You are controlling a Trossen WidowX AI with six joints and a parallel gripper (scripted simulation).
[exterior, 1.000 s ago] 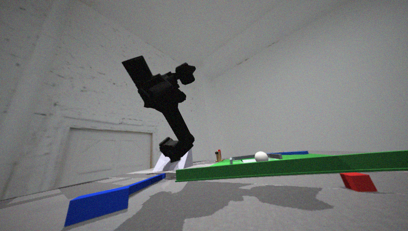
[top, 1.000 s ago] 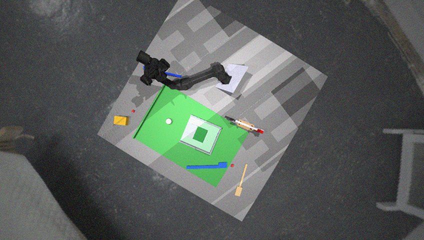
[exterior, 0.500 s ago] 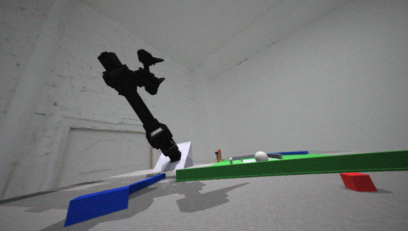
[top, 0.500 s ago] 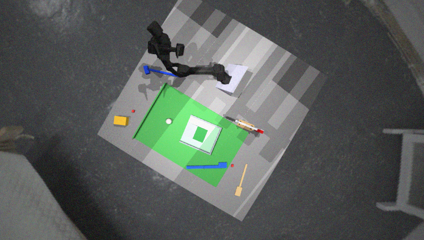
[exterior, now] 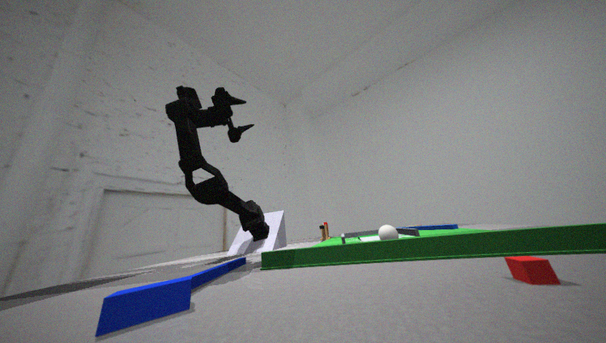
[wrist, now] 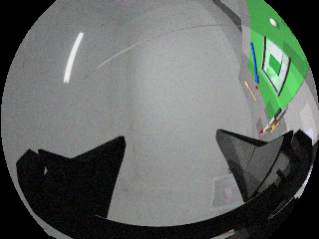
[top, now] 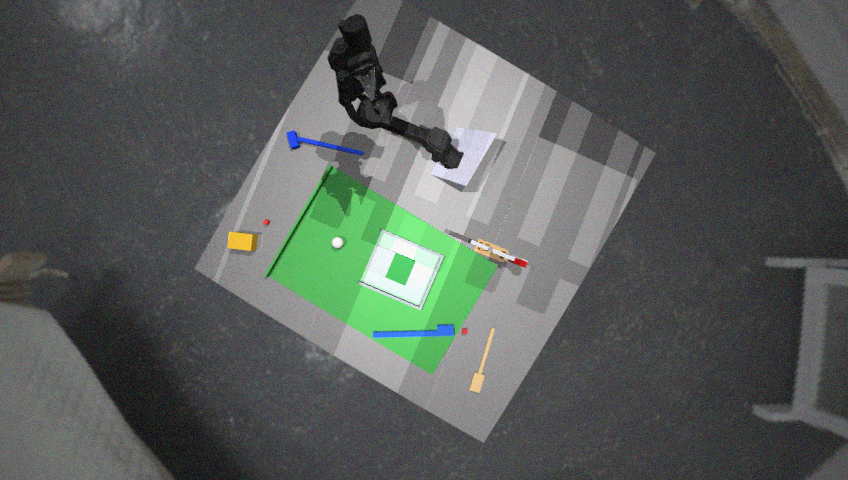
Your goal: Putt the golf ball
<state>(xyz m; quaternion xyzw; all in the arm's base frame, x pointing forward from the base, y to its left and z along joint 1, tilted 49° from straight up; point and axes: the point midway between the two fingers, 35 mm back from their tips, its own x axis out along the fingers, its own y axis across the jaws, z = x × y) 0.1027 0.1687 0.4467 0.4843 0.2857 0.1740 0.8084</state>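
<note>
Right now the red putter is 170 mm ahead of my gripper tip, 440 mm to the left of it and 450 mm below it. Also, from my gripper tip: white golf ball: 370 mm ahead, 80 mm to the right, 490 mm below; then wooden piece: 180 mm ahead, 460 mm to the left, 480 mm below; then yellow block: 510 mm ahead, 410 mm to the right, 490 mm below.
</note>
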